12 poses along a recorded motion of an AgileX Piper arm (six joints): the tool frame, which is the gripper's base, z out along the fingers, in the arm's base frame.
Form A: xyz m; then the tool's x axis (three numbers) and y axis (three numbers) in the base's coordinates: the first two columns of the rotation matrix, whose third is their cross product.
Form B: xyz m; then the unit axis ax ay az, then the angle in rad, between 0 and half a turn. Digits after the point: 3 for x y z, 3 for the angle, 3 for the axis.
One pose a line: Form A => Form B
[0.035, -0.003, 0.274, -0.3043, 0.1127, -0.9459, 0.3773, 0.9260, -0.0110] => [0.035, -0.003, 0.274, 0.186, 0.972, -0.141, 1.930]
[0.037, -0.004, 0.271, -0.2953, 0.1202, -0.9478, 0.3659, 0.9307, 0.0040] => [0.037, -0.004, 0.271, 0.186, 0.974, -0.131, 1.920]
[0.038, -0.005, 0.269, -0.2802, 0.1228, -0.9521, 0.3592, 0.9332, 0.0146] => [0.038, -0.005, 0.269, 0.186, 0.974, -0.125, 1.903]
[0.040, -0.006, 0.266, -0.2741, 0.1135, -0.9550, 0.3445, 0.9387, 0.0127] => [0.040, -0.006, 0.266, 0.178, 0.976, -0.122, 1.892]
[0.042, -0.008, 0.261, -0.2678, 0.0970, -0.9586, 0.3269, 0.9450, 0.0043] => [0.042, -0.008, 0.261, 0.166, 0.979, -0.121, 1.879]
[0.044, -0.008, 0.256, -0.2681, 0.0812, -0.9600, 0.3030, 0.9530, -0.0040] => [0.044, -0.008, 0.256, 0.151, 0.982, -0.116, 1.873]
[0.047, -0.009, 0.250, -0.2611, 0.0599, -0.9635, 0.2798, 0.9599, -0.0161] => [0.047, -0.009, 0.250, 0.134, 0.984, -0.115, 1.859]
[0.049, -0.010, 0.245, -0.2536, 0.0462, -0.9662, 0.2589, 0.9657, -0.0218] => [0.049, -0.010, 0.245, 0.122, 0.986, -0.111, 1.847]
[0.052, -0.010, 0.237, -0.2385, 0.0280, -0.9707, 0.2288, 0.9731, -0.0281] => [0.052, -0.010, 0.237, 0.104, 0.989, -0.104, 1.826]
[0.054, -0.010, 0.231, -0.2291, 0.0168, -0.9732, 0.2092, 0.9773, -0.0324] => [0.054, -0.010, 0.231, 0.092, 0.991, -0.099, 1.813]
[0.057, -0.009, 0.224, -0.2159, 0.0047, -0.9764, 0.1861, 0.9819, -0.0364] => [0.057, -0.009, 0.224, 0.079, 0.993, -0.093, 1.796]
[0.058, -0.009, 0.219, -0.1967, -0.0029, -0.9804, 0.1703, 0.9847, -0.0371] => [0.058, -0.009, 0.219, 0.070, 0.994, -0.088, 1.775]
